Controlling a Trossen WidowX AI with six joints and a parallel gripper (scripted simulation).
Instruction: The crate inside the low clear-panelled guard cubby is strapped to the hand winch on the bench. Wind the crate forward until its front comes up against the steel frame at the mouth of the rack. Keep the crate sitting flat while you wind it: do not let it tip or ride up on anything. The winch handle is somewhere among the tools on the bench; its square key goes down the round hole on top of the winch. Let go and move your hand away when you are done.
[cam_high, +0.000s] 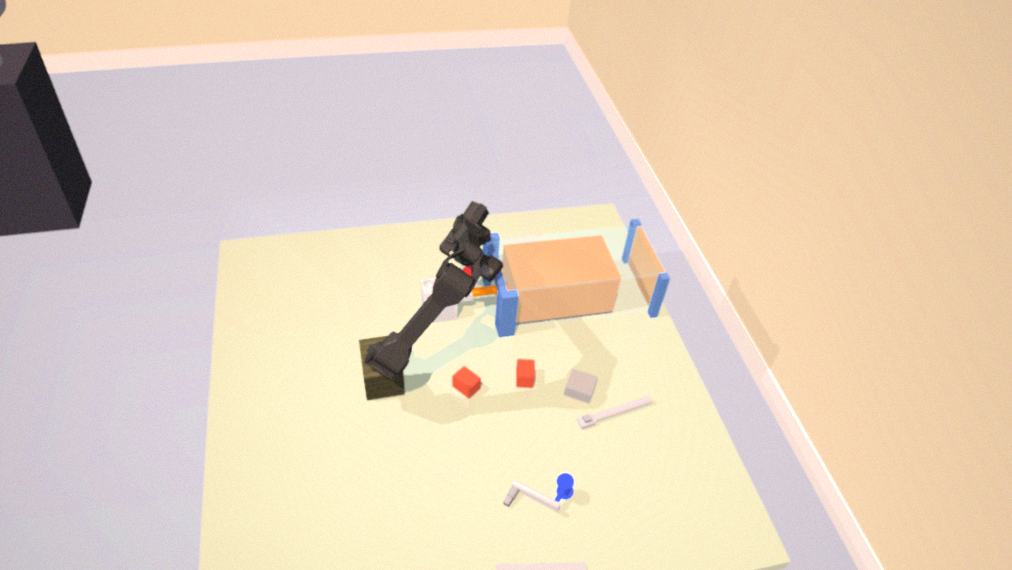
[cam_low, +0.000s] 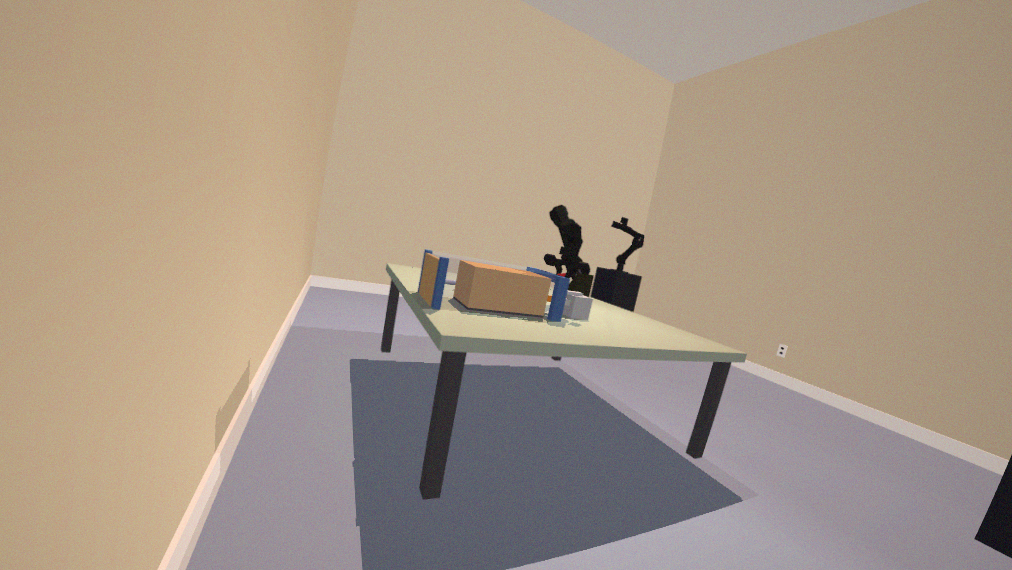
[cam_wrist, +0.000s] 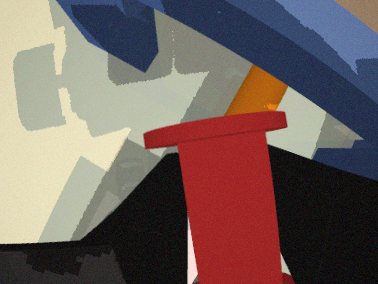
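Now: gripper tip 5 cm past the red-knobbed handle, 3 cm above it and 1 cm to the left of it. The rest, counted from my gripper tip: winch 13 cm behind, 10 cm below, 2 cm to the right; then red spool grip 1 cm to the right, 1 cm behind; then blue steel frame 5 cm ahead, 2 cm to the right, 2 cm below.
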